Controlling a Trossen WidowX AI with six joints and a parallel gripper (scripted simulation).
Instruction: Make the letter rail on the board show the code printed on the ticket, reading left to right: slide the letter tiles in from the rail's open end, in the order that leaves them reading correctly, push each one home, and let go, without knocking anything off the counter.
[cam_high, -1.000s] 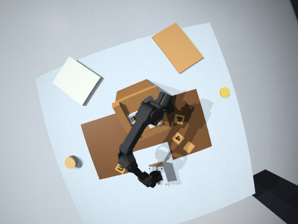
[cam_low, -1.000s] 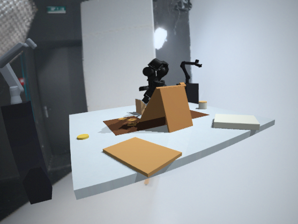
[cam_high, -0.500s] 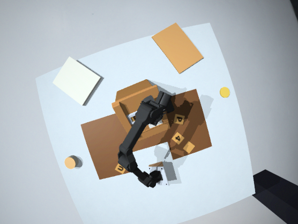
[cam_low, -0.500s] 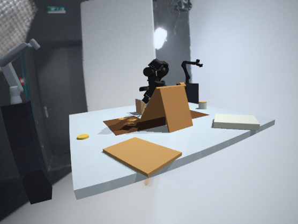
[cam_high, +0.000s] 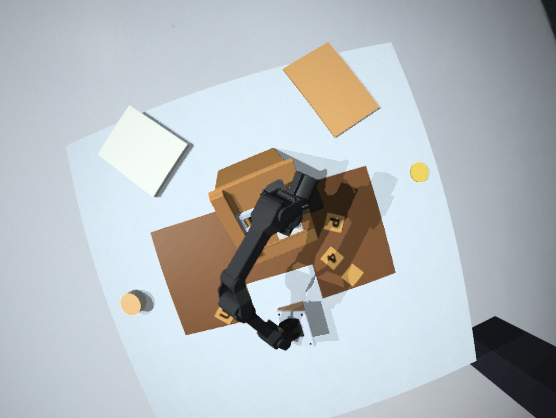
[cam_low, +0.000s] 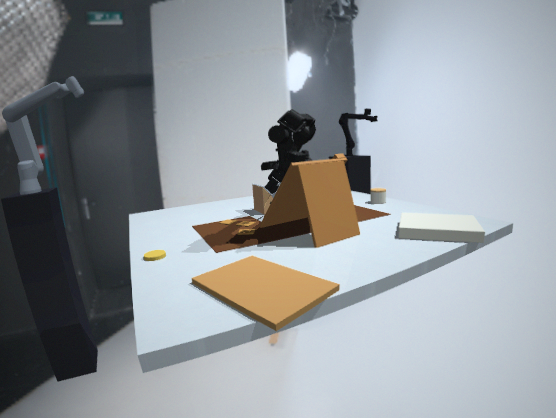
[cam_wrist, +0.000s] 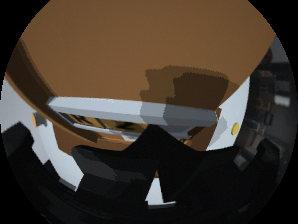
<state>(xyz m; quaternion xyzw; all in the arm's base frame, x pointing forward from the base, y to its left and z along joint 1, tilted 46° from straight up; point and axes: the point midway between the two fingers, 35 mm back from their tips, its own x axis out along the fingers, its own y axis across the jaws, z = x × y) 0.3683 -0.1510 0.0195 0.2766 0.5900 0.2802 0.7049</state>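
Right now the white ticket is 80 mm below my gripper tip, 60 mm behind it and 10 mm to the left of it. From my gripper tip the other things lie so: brown mat (170 mm behind, 160 mm below, 90 mm to the left); then orange slab (340 mm ahead, 290 mm to the right, 160 mm below); then cream slab (400 mm to the left, 340 mm ahead, 140 mm below).
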